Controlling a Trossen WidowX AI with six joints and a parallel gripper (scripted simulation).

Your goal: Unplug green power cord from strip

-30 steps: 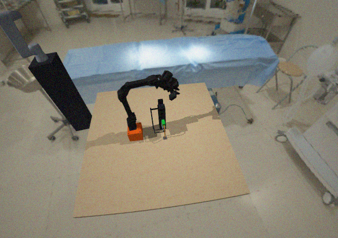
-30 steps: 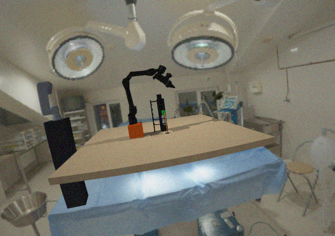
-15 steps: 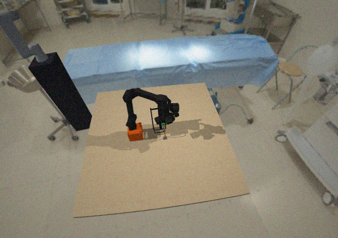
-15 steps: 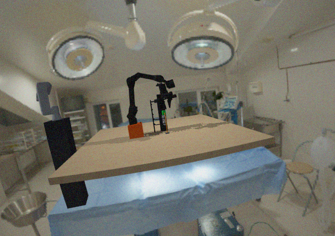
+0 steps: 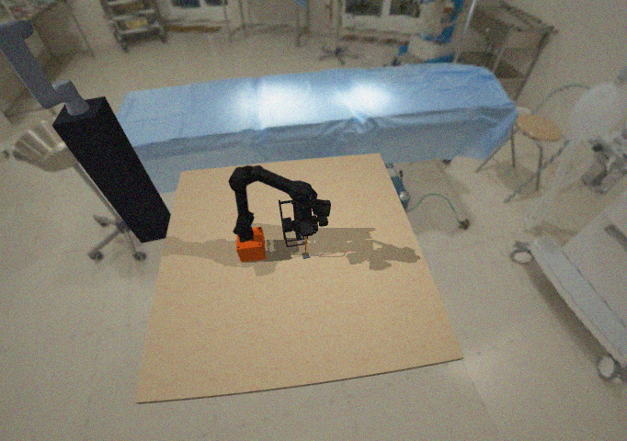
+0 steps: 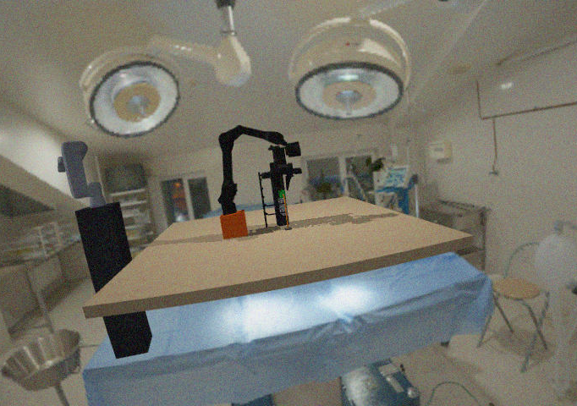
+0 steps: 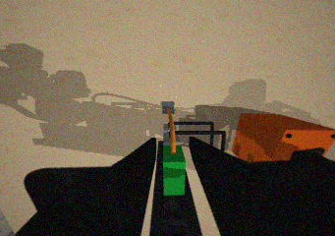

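My gripper tip is now 70 mm to the right of the green plug and 10 mm above it.
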